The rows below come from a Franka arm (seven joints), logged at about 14 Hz.
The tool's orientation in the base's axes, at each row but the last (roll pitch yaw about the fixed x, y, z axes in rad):
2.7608 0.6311 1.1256
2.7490 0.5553 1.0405
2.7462 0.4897 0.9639
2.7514 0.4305 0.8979
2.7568 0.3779 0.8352
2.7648 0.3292 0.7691
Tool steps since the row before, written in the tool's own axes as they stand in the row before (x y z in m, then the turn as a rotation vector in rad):
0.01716 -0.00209 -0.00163 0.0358 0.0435 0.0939
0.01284 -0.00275 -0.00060 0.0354 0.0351 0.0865
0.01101 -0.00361 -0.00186 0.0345 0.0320 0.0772
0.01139 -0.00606 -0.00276 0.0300 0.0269 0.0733
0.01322 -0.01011 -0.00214 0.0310 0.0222 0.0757
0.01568 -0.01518 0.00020 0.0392 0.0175 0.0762
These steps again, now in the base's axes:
0.00386 0.01399 -0.00953 0.0623 -0.0441 -0.0785
0.00300 0.01059 -0.00719 0.0540 -0.0374 -0.0752
0.00230 0.01042 -0.00489 0.0502 -0.0316 -0.0682
0.00131 0.01232 -0.00453 0.0433 -0.0303 -0.0648
0.00025 0.01544 -0.00656 0.0403 -0.0284 -0.0689
-0.00044 0.01911 -0.01053 0.0425 -0.0205 -0.0736

